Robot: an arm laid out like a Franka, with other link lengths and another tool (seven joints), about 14 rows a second.
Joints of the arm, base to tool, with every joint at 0 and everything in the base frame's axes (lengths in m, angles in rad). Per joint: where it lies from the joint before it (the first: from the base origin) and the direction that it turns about. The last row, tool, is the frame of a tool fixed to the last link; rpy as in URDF.
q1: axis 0 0 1 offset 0.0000 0.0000 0.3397
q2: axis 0 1 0 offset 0.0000 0.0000 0.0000
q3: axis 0 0 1 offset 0.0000 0.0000 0.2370
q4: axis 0 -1 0 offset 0.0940 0.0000 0.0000
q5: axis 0 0 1 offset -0.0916 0.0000 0.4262
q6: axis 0 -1 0 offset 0.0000 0.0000 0.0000
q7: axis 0 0 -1 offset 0.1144 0.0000 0.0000
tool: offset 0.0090 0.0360 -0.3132 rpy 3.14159 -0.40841 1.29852
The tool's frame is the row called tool.
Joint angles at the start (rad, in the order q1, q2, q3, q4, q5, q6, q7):
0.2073 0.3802 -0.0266 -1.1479 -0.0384 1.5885 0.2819
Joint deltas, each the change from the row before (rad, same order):
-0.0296 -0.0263 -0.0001 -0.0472 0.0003 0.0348 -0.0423
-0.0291 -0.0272 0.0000 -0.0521 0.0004 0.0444 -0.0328
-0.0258 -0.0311 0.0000 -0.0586 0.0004 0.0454 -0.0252
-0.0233 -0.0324 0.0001 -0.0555 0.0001 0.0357 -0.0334
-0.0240 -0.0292 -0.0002 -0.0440 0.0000 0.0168 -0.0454
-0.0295 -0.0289 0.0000 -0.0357 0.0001 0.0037 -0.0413
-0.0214 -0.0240 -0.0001 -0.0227 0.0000 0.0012 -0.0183
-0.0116 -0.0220 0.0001 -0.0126 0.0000 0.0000 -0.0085
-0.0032 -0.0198 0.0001 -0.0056 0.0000 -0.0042 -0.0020
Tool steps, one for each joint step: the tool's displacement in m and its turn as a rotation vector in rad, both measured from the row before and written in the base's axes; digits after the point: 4 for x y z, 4 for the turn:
0.0043 -0.0210 -0.0023 0.0000 -0.0120 0.0137
0.0054 -0.0205 -0.0031 0.0008 -0.0180 0.0052
0.0033 -0.0185 -0.0039 0.0005 -0.0167 0.0008
-0.0003 -0.0169 -0.0029 -0.0020 -0.0113 0.0111
-0.0044 -0.0178 -0.0019 -0.0049 -0.0003 0.0213
-0.0066 -0.0216 0.0005 -0.0044 0.0047 0.0114
-0.0045 -0.0156 0.0042 -0.0016 -0.0017 -0.0034
-0.0027 -0.0083 0.0085 -0.0006 -0.0090 -0.0031
-0.0024 -0.0022 0.0103 0.0001 -0.0099 -0.0013

